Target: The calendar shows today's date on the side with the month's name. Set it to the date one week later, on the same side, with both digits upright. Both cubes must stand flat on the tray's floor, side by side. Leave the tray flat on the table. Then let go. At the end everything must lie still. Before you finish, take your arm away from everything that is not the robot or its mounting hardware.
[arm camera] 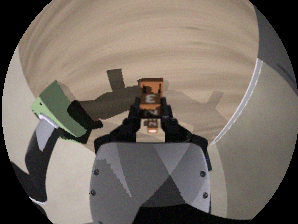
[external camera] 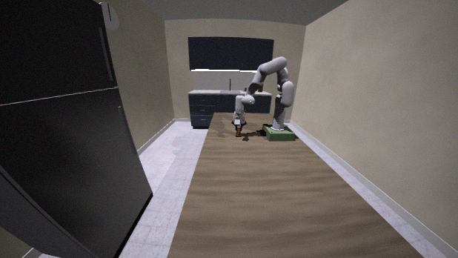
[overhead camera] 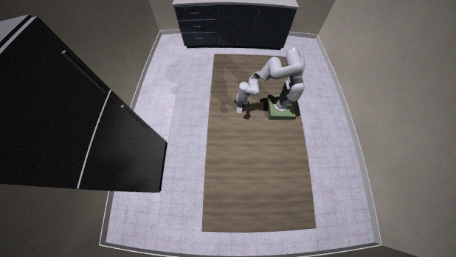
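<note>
Now: hand 1 cm above the calendar cube. The rest, counted from my hand: calendar tray 2 cm to the right, 7 cm below.
</note>
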